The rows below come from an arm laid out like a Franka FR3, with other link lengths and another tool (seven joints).
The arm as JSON. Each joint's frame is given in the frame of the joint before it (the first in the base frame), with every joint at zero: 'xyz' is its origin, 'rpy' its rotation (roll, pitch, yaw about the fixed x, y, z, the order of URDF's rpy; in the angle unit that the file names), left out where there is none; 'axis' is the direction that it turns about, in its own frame. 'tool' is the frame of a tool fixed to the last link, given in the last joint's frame.
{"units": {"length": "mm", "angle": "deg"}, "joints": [
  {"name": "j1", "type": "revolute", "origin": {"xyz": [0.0, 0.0, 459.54]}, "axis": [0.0, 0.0, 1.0]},
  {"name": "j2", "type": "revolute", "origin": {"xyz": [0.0, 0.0, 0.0], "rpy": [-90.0, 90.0, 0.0]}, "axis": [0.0, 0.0, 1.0]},
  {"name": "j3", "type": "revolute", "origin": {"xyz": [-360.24, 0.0, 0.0], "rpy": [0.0, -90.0, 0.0]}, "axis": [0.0, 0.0, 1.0]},
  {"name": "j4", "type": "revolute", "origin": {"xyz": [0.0, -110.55, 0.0], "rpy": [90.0, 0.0, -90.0]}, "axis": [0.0, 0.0, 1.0]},
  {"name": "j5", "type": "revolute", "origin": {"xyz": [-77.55, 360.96, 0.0], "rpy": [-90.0, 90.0, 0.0]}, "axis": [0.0, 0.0, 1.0]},
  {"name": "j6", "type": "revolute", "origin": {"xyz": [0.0, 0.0, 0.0], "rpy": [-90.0, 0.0, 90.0]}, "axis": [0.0, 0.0, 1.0]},
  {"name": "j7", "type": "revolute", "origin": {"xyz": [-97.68, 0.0, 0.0], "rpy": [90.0, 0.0, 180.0]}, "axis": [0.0, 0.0, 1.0]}
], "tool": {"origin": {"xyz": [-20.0, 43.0, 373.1], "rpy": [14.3, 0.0, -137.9]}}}
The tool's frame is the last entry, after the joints.
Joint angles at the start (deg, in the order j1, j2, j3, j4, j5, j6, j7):
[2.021, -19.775, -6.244, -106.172, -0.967, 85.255, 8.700]
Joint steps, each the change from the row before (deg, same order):
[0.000, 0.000, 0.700, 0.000, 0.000, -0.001, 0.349]
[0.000, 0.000, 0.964, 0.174, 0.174, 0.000, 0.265]
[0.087, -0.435, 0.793, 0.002, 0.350, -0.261, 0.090]
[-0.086, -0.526, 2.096, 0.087, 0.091, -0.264, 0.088]
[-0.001, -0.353, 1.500, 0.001, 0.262, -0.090, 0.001]
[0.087, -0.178, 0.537, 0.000, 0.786, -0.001, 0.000]
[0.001, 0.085, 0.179, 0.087, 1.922, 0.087, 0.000]
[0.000, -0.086, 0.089, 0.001, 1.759, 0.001, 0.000]
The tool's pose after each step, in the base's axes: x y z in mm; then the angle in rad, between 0 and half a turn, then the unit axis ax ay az. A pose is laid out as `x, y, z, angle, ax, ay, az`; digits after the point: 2 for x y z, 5 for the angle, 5 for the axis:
397.98, -71.32, 560.14, 3.00186, -0.45296, -0.88495, 0.10810
399.74, -63.22, 561.78, 3.00733, -0.44814, -0.88729, 0.10900
398.13, -54.55, 564.65, 3.01105, -0.44224, -0.89038, 0.10789
397.28, -39.53, 569.35, 3.02508, -0.42873, -0.89643, 0.11224
396.77, -27.10, 571.95, 3.03419, -0.41787, -0.90133, 0.11394
396.48, -17.47, 572.79, 3.03360, -0.41255, -0.90439, 0.10901
397.17, -3.43, 572.01, 3.02105, -0.40905, -0.90760, 0.09455
396.51, 8.85, 572.09, 3.00931, -0.40628, -0.91014, 0.08105

